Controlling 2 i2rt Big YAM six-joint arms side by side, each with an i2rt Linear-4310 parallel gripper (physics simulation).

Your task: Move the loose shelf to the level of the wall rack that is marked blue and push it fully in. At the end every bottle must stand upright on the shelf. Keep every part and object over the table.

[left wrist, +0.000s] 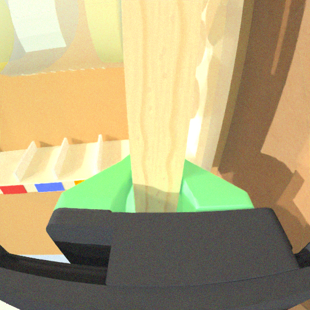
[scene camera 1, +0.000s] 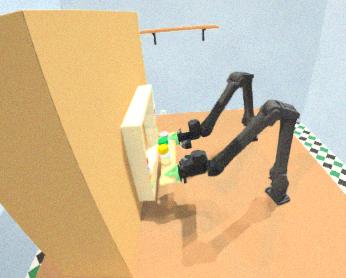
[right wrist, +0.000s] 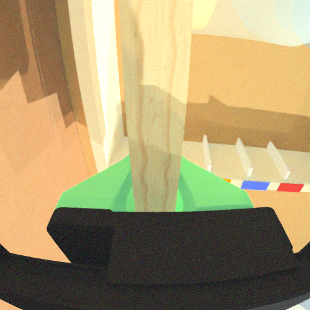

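Note:
The loose shelf (scene camera 1: pixel 172 156) (left wrist: pixel 162 100) (right wrist: pixel 155 100) is a pale wood board in front of the white wall rack (scene camera 1: pixel 136 135). My left gripper (scene camera 1: pixel 172 173) (left wrist: pixel 153 154) is shut on one end part of it, and my right gripper (scene camera 1: pixel 175 138) (right wrist: pixel 154 154) on the other. A yellow-capped bottle (scene camera 1: pixel 163 149), a green-capped bottle (scene camera 1: pixel 163 141) and a pale-capped bottle (scene camera 1: pixel 164 135) look upright on the shelf. The rack's blue mark (left wrist: pixel 49 187) (right wrist: pixel 255 185) lies beside its red mark (left wrist: pixel 13 189) (right wrist: pixel 290 187). The shelf's exact height against the marks is unclear.
A tall wooden wall panel (scene camera 1: pixel 85 100) stands behind the rack. The table (scene camera 1: pixel 240 215) extends below and to the right. The rack's pale side wall stands close to the held shelf in both wrist views. A thin wall shelf (scene camera 1: pixel 180 29) hangs at the back.

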